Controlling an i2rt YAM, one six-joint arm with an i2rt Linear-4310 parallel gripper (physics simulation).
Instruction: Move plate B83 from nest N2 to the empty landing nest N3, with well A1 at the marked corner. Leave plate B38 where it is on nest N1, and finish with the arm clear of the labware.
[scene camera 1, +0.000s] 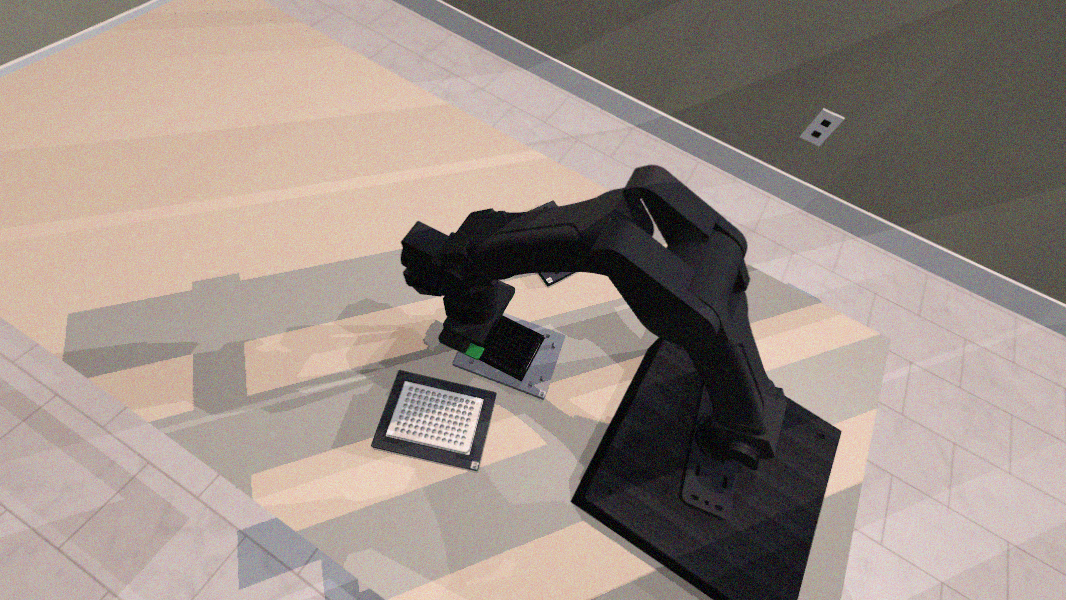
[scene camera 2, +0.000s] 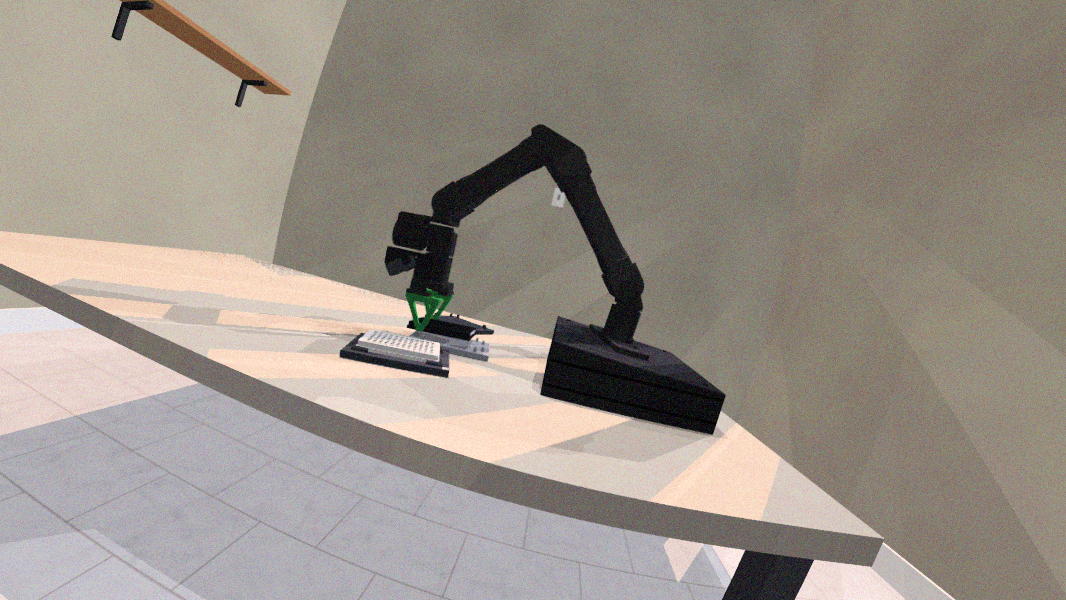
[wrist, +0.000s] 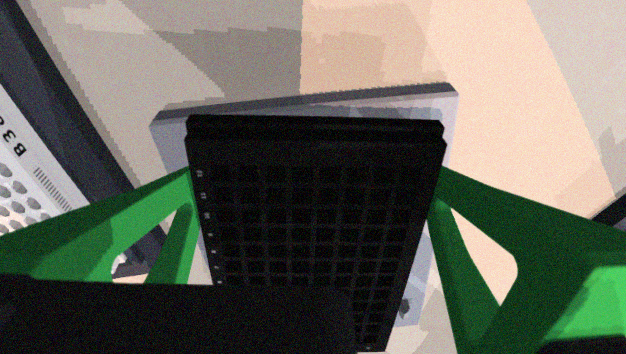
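My gripper (scene camera 1: 484, 342) (scene camera 2: 428, 317) (wrist: 313, 177) has green fingers and is shut on the long sides of black plate B83 (scene camera 1: 515, 347) (scene camera 2: 456, 325) (wrist: 315, 228). The plate sits square over the light grey nest N3 (scene camera 1: 550, 360) (scene camera 2: 477, 348) (wrist: 447, 112), very low; I cannot tell whether it touches. White plate B38 (scene camera 1: 434, 418) (scene camera 2: 399, 345) (wrist: 16, 175) lies on its dark nest N1 (scene camera 1: 383, 436) (scene camera 2: 387, 360) (wrist: 55, 119), just beside N3. A corner of a dark nest (scene camera 1: 555, 277) shows behind the arm.
The arm's black base block (scene camera 1: 670, 477) (scene camera 2: 633, 373) stands to the right of the nests. The arm's links arch over the area behind N3. The table's curved front edge (scene camera 2: 446, 466) runs in front of the nests.
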